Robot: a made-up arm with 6 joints. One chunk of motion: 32 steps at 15 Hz.
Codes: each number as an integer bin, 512 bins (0 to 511) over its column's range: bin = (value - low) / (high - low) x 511, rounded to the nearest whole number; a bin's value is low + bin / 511 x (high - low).
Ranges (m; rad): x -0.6..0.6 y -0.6..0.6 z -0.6..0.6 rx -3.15..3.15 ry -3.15..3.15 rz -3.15..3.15
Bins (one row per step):
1: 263 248 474 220 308 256
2: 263 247 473 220 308 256
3: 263 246 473 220 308 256
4: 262 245 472 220 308 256
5: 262 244 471 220 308 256
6: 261 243 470 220 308 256
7: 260 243 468 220 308 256
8: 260 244 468 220 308 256
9: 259 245 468 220 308 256
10: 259 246 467 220 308 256
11: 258 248 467 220 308 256
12: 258 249 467 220 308 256
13: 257 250 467 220 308 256
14: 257 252 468 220 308 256
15: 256 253 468 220 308 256
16: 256 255 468 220 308 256
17: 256 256 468 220 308 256
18: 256 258 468 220 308 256
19: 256 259 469 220 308 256
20: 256 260 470 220 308 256
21: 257 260 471 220 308 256
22: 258 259 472 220 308 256
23: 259 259 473 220 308 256
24: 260 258 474 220 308 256
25: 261 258 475 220 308 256
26: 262 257 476 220 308 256
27: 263 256 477 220 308 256
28: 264 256 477 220 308 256
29: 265 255 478 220 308 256
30: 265 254 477 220 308 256
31: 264 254 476 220 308 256
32: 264 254 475 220 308 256
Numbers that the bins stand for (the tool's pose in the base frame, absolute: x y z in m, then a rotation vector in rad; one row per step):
1: 0.0176 -0.0176 0.5131 -0.4377 0.6473 0.0062
2: 0.0176 -0.0200 0.5108 -0.4377 0.6473 0.0062
3: 0.0176 -0.0223 0.5108 -0.4377 0.6473 0.0062
4: 0.0153 -0.0247 0.5084 -0.4377 0.6473 0.0062
5: 0.0153 -0.0270 0.5061 -0.4377 0.6473 0.0062
6: 0.0129 -0.0294 0.5037 -0.4377 0.6473 0.0062
7: 0.0106 -0.0294 0.4990 -0.4377 0.6473 0.0062
8: 0.0106 -0.0270 0.4990 -0.4377 0.6473 0.0062
9: 0.0082 -0.0247 0.4990 -0.4377 0.6473 0.0062
10: 0.0082 -0.0223 0.4967 -0.4377 0.6473 0.0062
11: 0.0059 -0.0176 0.4967 -0.4377 0.6473 0.0062
12: 0.0059 -0.0153 0.4967 -0.4377 0.6473 0.0062
13: 0.0035 -0.0129 0.4967 -0.4377 0.6473 0.0062
14: 0.0035 -0.0082 0.4990 -0.4377 0.6473 0.0062
15: 0.0012 -0.0059 0.4990 -0.4377 0.6473 0.0062
16: 0.0012 -0.0012 0.4990 -0.4377 0.6473 0.0062
17: 0.0012 0.0012 0.4990 -0.4377 0.6473 0.0062
18: 0.0012 0.0059 0.4990 -0.4377 0.6473 0.0062
19: 0.0012 0.0082 0.5014 -0.4377 0.6473 0.0062
20: 0.0012 0.0106 0.5037 -0.4377 0.6473 0.0062
21: 0.0035 0.0106 0.5061 -0.4377 0.6473 0.0062
22: 0.0059 0.0082 0.5084 -0.4377 0.6473 0.0062
23: 0.0082 0.0082 0.5108 -0.4377 0.6473 0.0062
24: 0.0106 0.0059 0.5131 -0.4377 0.6473 0.0062
25: 0.0129 0.0059 0.5155 -0.4377 0.6473 0.0062
26: 0.0153 0.0035 0.5178 -0.4377 0.6473 0.0062
27: 0.0176 0.0012 0.5202 -0.4377 0.6473 0.0062
28: 0.0200 0.0012 0.5202 -0.4377 0.6473 0.0062
29: 0.0223 -0.0012 0.5225 -0.4377 0.6473 0.0062
30: 0.0223 -0.0035 0.5202 -0.4377 0.6473 0.0062
31: 0.0200 -0.0035 0.5178 -0.4377 0.6473 0.0062
32: 0.0200 -0.0035 0.5155 -0.4377 0.6473 0.0062

